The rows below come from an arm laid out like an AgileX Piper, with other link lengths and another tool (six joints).
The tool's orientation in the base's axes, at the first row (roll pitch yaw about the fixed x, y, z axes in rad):
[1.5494, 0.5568, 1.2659]
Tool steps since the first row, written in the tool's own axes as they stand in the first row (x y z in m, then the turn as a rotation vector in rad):
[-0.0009, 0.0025, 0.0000, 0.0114, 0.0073, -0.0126]
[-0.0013, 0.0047, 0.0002, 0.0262, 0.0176, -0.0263]
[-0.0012, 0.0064, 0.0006, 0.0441, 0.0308, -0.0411]
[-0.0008, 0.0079, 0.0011, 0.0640, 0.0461, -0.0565]
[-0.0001, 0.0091, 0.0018, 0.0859, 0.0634, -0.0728]
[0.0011, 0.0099, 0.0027, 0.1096, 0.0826, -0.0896]
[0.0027, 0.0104, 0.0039, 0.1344, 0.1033, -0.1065]
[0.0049, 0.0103, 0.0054, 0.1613, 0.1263, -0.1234]
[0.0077, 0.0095, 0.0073, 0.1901, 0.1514, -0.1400]
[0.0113, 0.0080, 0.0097, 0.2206, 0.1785, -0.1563]
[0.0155, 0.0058, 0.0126, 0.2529, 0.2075, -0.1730]
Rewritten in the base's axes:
[0.0001, 0.0005, 0.0026, -0.0081, 0.0166, -0.0001]
[0.0005, 0.0013, 0.0047, -0.0161, 0.0378, 0.0006]
[0.0012, 0.0021, 0.0061, -0.0238, 0.0633, 0.0021]
[0.0019, 0.0031, 0.0071, -0.0314, 0.0917, 0.0043]
[0.0030, 0.0040, 0.0078, -0.0390, 0.1230, 0.0071]
[0.0042, 0.0052, 0.0079, -0.0464, 0.1568, 0.0106]
[0.0059, 0.0064, 0.0075, -0.0534, 0.1924, 0.0147]
[0.0078, 0.0077, 0.0063, -0.0595, 0.2308, 0.0197]
[0.0103, 0.0090, 0.0041, -0.0646, 0.2717, 0.0255]
[0.0133, 0.0104, 0.0010, -0.0687, 0.3150, 0.0321]
[0.0168, 0.0119, -0.0030, -0.0724, 0.3608, 0.0393]

